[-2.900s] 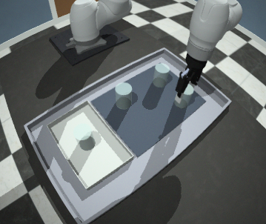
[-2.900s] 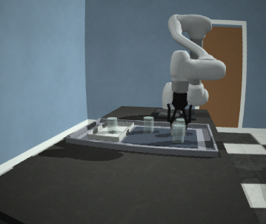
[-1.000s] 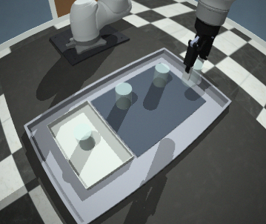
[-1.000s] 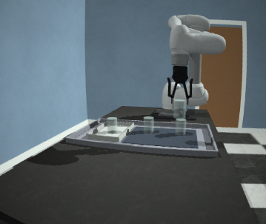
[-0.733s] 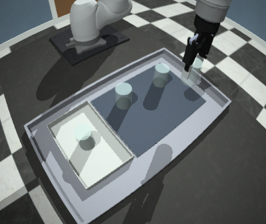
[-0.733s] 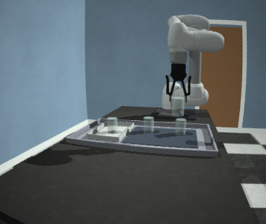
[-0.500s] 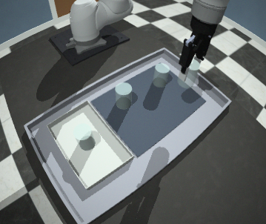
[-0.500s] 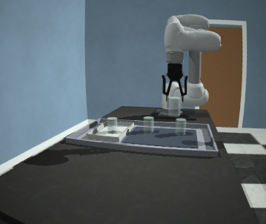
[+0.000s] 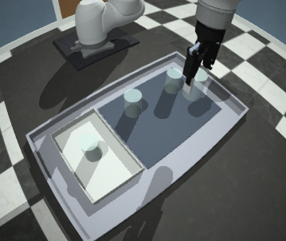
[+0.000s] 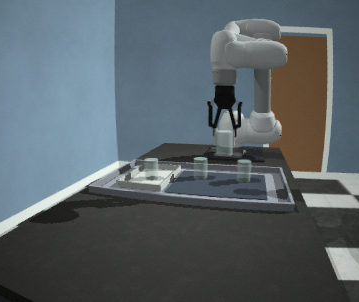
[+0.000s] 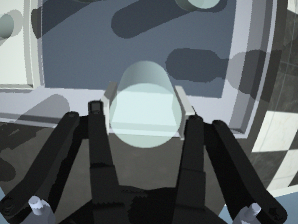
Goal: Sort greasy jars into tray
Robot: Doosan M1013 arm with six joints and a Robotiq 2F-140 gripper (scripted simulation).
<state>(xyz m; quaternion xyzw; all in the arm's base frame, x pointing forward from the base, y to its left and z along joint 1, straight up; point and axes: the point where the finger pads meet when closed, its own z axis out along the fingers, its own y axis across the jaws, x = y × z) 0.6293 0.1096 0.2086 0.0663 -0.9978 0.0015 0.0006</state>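
Right now my hand is 35 cm to the left of the tray, 21 cm above it and 4 cm past it. Also, from my hand: drying mat 22 cm below, 8 cm behind, 4 cm to the right; then steel table top 22 cm below, 14 cm to the right, 5 cm behind.
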